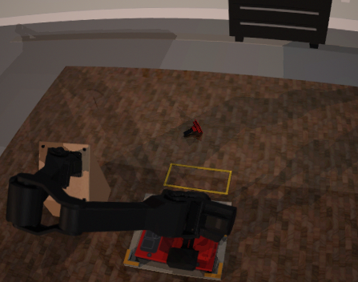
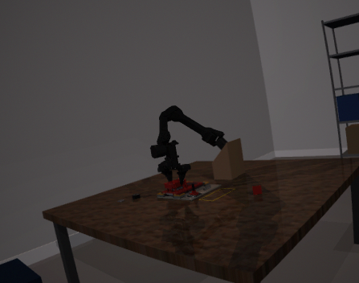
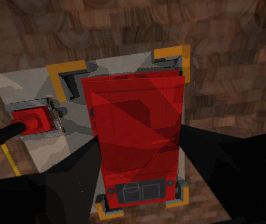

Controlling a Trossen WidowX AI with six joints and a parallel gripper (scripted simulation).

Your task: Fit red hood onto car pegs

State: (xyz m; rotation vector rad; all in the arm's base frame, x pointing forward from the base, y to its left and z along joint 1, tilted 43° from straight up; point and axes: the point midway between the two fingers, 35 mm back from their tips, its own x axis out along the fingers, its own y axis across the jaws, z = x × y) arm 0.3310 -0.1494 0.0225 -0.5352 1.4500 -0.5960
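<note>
Now: gripper tip 10 mm short of the red hood and 10 mm below it. The rest, counted from my gripper tip: grey engine block (10 mm to the left, 20 mm below); then grey jig (40 mm behind, 30 mm to the left, 40 mm below).
</note>
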